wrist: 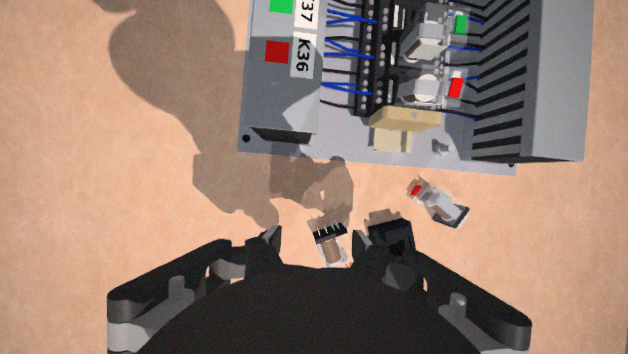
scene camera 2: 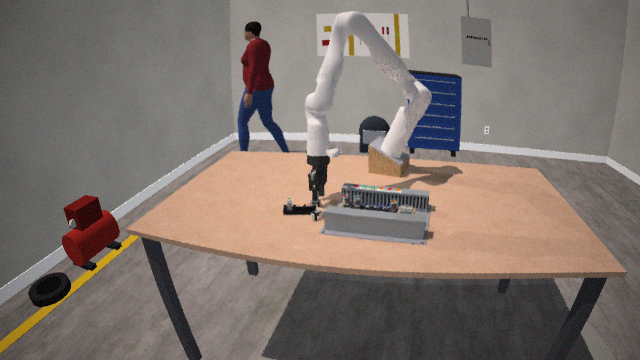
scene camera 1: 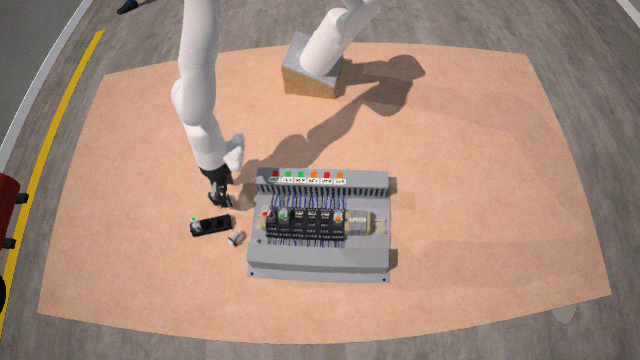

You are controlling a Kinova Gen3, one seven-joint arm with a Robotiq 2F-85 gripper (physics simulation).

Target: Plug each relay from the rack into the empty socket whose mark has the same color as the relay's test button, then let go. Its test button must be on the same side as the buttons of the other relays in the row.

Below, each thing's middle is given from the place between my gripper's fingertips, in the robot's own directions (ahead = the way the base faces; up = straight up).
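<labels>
The black rack [wrist: 397, 235] sits 10 mm below my hand, 70 mm ahead of it and 50 mm to the right of it. As for the grey panel [scene camera 1: 379, 208], I find it 210 mm to the left of my hand, 110 mm ahead of it and 20 mm below it.
</labels>
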